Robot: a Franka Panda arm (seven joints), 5 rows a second.
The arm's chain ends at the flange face. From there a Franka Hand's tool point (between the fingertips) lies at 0.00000 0.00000 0.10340 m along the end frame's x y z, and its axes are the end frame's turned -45 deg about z.
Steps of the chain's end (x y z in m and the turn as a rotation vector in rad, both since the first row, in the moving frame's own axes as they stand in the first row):
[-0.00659, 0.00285, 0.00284, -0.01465, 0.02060, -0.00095]
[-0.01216, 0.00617, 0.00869, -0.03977, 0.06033, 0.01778]
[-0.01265, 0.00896, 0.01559, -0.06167, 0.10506, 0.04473]
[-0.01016, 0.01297, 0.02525, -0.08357, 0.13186, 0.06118]
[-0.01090, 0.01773, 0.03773, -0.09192, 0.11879, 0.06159]
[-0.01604, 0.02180, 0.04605, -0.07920, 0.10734, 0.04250]
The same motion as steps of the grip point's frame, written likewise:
[-0.00624, -0.00007, 0.00281, -0.02493, 0.00421, -0.00095]
[-0.01152, 0.00309, 0.00842, -0.07078, 0.01454, 0.01778]
[-0.01239, 0.00962, 0.01482, -0.11790, 0.03068, 0.04473]
[-0.01332, 0.01777, 0.02399, -0.15233, 0.03415, 0.06118]
[-0.01876, 0.02023, 0.03657, -0.14899, 0.01900, 0.06159]
[-0.02500, 0.01771, 0.04513, -0.13190, 0.01990, 0.04250]

